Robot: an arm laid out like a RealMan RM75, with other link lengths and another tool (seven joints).
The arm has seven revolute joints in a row. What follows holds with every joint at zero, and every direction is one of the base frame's.
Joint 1 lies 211.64 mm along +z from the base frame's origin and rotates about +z.
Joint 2 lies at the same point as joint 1 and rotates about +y.
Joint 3 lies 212.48 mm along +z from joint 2 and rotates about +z.
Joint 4 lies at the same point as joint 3 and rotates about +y.
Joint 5 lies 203.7 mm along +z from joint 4 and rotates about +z.
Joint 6 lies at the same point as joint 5 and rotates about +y.
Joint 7 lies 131.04 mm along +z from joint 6 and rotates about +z.
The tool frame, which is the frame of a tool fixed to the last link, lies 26 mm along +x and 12 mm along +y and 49 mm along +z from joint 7; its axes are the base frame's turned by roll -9.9, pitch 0 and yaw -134.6 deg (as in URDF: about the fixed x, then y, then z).
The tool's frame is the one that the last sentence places.
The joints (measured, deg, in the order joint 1, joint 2, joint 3, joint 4, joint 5, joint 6, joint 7), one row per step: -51.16, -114.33, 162.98, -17.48, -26.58, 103.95, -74.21; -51.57, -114.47, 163.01, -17.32, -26.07, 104.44, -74.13; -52.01, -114.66, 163.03, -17.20, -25.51, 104.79, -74.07; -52.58, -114.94, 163.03, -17.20, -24.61, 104.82, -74.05; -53.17, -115.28, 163.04, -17.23, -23.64, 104.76, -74.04; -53.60, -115.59, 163.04, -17.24, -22.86, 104.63, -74.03
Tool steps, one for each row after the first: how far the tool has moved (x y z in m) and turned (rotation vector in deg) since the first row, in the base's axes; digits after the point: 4 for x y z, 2 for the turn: 0.0032, -0.0020, -0.0018, -0.76, -0.08, -0.91; 0.0062, -0.0037, -0.0039, -1.51, -0.05, -1.74; 0.0091, -0.0050, -0.0074, -2.34, 0.41, -2.47; 0.0118, -0.0064, -0.0115, -3.22, 0.98, -3.16; 0.0138, -0.0076, -0.0150, -3.90, 1.45, -3.62
